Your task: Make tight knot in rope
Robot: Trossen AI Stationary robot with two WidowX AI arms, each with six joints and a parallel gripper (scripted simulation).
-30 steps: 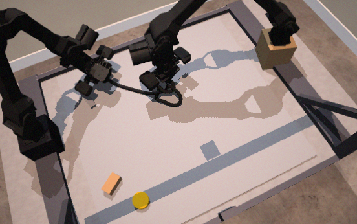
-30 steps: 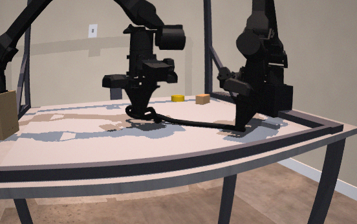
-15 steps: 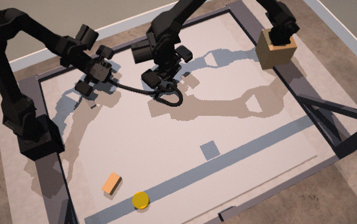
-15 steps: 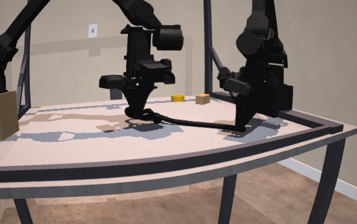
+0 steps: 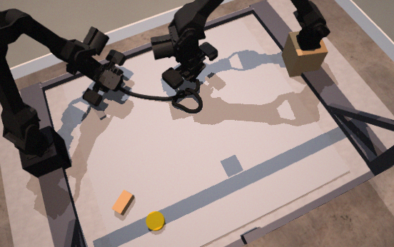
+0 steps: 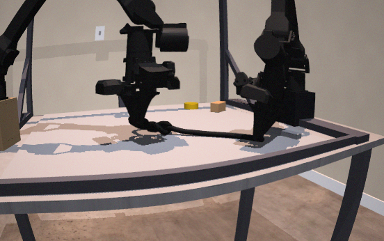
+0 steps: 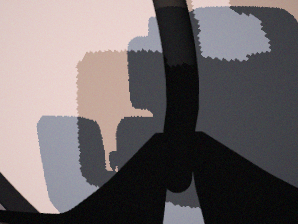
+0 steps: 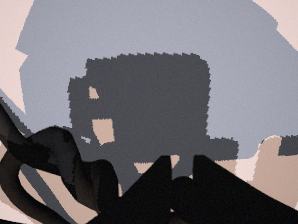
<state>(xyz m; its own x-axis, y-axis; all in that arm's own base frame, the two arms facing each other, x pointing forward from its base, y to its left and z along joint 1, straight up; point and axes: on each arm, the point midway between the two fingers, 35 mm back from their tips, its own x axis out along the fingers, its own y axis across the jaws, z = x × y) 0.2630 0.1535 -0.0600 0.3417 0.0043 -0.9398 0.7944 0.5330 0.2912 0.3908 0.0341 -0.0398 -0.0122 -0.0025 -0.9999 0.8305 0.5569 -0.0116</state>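
Now: left hand 8 cm to the right of the grey bar, 3 cm past it and 3 cm above it. Round my left hand: yellow disc 47 cm behind, 3 cm below, 2 cm to the left; then orange block 39 cm behind, 9 cm to the left, 2 cm below.
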